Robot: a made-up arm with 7 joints. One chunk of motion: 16 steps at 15 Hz.
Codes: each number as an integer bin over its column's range. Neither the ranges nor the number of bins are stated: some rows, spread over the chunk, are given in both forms.
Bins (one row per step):
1: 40 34 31 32 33 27
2: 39 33 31 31 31 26
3: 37 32 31 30 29 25
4: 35 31 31 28 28 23
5: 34 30 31 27 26 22
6: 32 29 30 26 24 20
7: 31 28 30 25 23 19
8: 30 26 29 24 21 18
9: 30 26 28 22 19 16
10: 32 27 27 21 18 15
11: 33 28 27 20 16 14
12: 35 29 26 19 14 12
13: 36 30 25 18 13 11
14: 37 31 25 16 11 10
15: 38 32 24 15 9 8
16: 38 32 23 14 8 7
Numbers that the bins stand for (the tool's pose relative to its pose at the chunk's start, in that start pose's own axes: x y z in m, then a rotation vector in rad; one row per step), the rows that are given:
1: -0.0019 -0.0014 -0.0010 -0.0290 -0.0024 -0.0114
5: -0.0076 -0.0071 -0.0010 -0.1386 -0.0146 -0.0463
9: -0.0114 -0.0129 -0.0067 -0.2481 -0.0268 -0.0883
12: -0.0067 -0.0086 -0.0105 -0.3138 -0.0356 -0.1162
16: -0.0038 -0.0043 -0.0162 -0.4233 -0.0460 -0.1511
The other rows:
2: -0.0029 -0.0029 -0.0010 -0.0510 -0.0059 -0.0184
3: -0.0048 -0.0043 -0.0010 -0.0729 -0.0094 -0.0254
4: -0.0067 -0.0057 -0.0010 -0.1167 -0.0111 -0.0394
6: -0.0095 -0.0086 -0.0029 -0.1605 -0.0181 -0.0603
7: -0.0105 -0.0100 -0.0029 -0.1824 -0.0198 -0.0673
8: -0.0114 -0.0129 -0.0048 -0.2043 -0.0233 -0.0743
10: -0.0095 -0.0114 -0.0086 -0.2700 -0.0286 -0.0952
11: -0.0086 -0.0100 -0.0086 -0.2919 -0.0321 -0.1022
13: -0.0057 -0.0071 -0.0124 -0.3357 -0.0373 -0.1232
14: -0.0048 -0.0057 -0.0124 -0.3795 -0.0408 -0.1302
15: -0.0038 -0.0043 -0.0143 -0.4014 -0.0443 -0.1441

